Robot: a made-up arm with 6 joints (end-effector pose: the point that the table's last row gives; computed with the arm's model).
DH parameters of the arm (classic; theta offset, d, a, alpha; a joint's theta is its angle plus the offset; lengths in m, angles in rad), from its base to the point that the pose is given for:
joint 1: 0 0.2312 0 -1.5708
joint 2: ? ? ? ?
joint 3: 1.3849 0 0.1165 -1.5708
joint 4: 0 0.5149 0 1.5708
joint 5: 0 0 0.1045 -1.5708
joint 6: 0 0.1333 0 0
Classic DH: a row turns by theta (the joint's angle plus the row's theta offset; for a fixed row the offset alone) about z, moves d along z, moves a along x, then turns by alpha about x.
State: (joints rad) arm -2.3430 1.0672 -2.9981 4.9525 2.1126 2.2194
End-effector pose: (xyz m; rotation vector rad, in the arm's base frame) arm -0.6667 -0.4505 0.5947 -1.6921 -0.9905 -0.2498
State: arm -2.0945 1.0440 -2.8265 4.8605 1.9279 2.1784
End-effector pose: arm -0.5609 -0.6520 0.5511 -1.2823 -1.2366 -0.0658
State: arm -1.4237 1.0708 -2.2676 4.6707 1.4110 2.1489
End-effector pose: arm 0.0261 -0.9598 0.2125 0.0871 -1.6026 0.3995
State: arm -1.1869 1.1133 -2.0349 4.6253 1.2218 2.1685
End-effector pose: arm 0.2610 -0.8843 0.0205 0.6432 -1.6149 0.4969
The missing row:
joint 2: -1.3849 0 0.33 0
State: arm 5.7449 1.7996 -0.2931 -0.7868 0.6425 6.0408
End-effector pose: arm -0.3190 0.1936 -0.0647 -1.1984 -0.6887 1.7004
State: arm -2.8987 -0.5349 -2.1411 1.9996 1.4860 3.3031
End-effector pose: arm 0.0077 -0.1142 1.1800 0.9303 0.9265 -0.3227
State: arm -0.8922 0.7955 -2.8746 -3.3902 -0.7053 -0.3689
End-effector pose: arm 0.4548 -0.6291 0.6429 0.4408 1.8580 -1.1682
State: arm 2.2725 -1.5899 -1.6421 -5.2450 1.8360 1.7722
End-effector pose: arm 0.1652 -0.4037 0.8611 -1.3893 -1.4292 1.2734
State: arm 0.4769 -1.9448 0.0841 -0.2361 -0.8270 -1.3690
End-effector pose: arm 0.0723 0.0818 0.5895 0.1304 0.5880 2.0776
